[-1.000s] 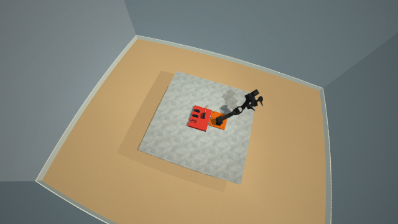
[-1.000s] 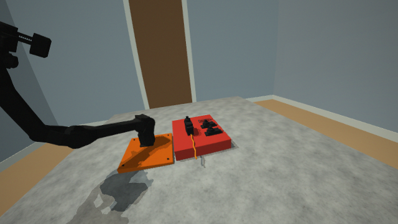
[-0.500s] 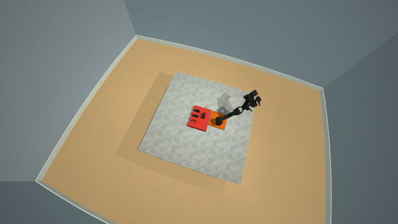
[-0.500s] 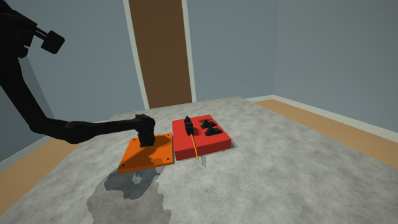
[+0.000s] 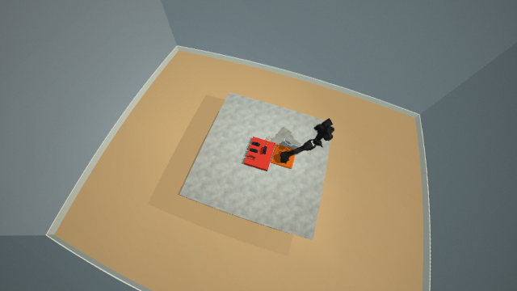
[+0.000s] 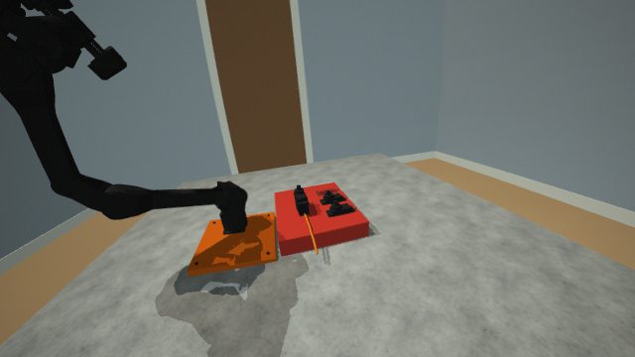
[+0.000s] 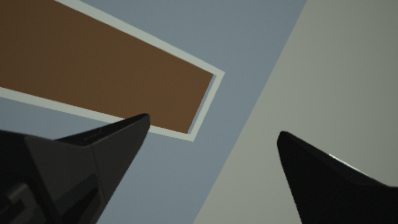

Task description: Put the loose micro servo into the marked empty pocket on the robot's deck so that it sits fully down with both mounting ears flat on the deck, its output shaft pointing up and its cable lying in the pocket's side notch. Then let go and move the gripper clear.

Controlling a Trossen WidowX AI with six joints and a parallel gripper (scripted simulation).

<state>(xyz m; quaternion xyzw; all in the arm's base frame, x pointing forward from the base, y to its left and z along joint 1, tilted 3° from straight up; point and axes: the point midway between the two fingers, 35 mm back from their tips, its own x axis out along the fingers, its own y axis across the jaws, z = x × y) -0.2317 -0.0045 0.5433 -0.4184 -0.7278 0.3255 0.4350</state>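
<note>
Now: gripper tip 43 cm short of the deck, 1 cm to the right of it and 56 cm above it.
</note>
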